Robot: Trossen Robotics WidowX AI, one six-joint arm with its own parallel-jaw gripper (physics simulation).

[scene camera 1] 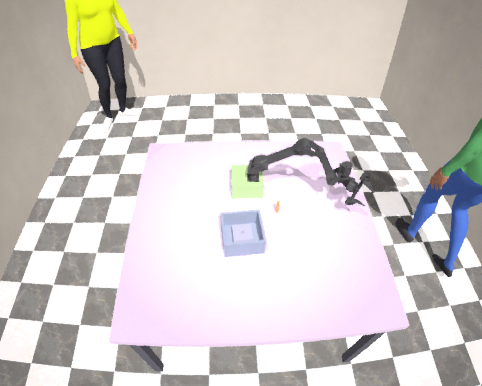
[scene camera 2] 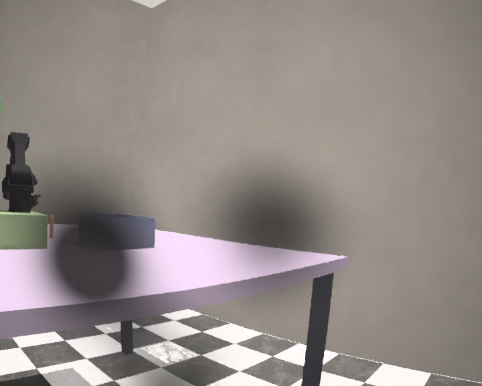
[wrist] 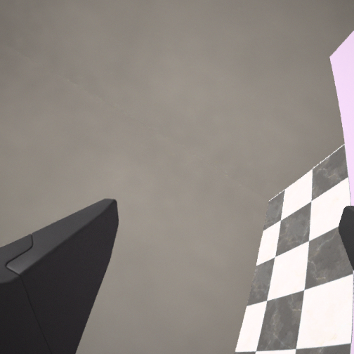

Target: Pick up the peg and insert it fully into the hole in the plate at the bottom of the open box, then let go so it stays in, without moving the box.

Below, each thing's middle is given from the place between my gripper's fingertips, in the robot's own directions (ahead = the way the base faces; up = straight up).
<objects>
The blue-grey box (scene camera 2: 107,231) is 110 mm ahead of my hand, 630 mm to the right of it and 130 mm below it.
</objects>
